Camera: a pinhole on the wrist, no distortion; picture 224 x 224 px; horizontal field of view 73.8 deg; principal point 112.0 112.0 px. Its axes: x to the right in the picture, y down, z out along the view. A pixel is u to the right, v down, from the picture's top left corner.
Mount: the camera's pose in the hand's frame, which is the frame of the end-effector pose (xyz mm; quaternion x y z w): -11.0 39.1 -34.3 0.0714 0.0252 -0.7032 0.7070
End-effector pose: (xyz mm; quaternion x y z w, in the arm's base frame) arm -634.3 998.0 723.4 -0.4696 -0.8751 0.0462 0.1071
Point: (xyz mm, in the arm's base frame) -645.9 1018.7 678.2
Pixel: 144.1 171.9
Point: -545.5 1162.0 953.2
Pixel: behind the camera
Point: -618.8 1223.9 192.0
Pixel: 34.1 155.8
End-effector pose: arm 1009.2 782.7 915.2 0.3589 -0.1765 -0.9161 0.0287
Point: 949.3 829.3 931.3
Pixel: 195.1 172.6
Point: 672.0 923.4 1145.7
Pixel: 113.4 149.9
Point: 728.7 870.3 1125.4
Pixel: 102.4 147.7
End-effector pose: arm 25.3 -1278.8 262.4 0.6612 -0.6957 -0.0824 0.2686
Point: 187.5 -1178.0 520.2
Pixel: behind the camera
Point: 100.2 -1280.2 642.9
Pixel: behind the camera
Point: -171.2 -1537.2 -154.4
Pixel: 117.2 162.2
